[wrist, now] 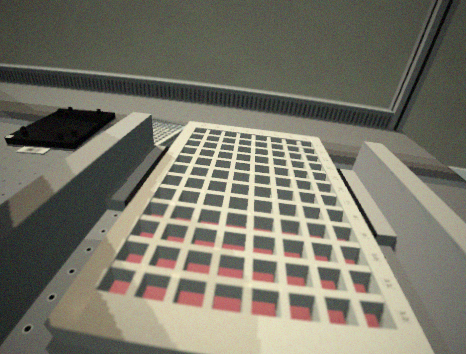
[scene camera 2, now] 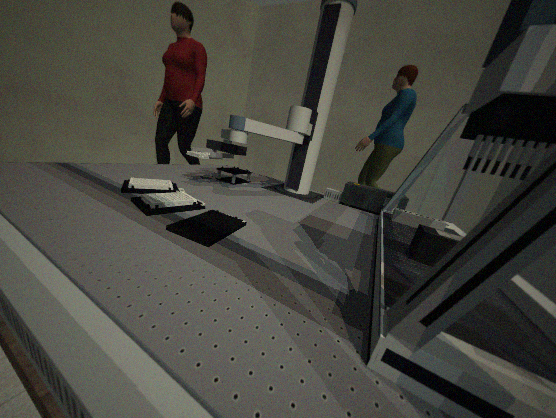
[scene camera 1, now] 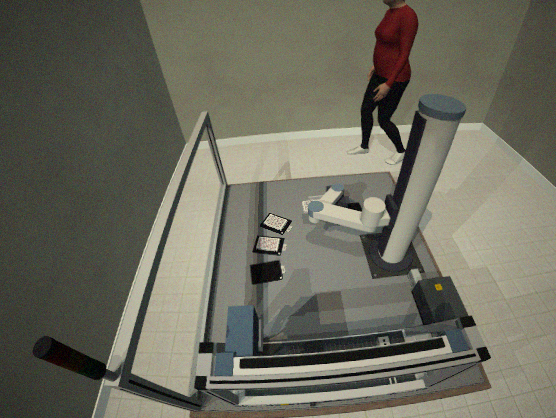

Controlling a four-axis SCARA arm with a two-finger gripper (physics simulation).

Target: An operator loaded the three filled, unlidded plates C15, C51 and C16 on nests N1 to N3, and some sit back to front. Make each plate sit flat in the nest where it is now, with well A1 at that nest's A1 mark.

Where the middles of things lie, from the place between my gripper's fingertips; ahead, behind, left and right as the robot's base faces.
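Relative to the dark box (scene camera 1: 441, 305), my gripper is 700 mm to the right of it, 560 mm beyond it and 80 mm above it.
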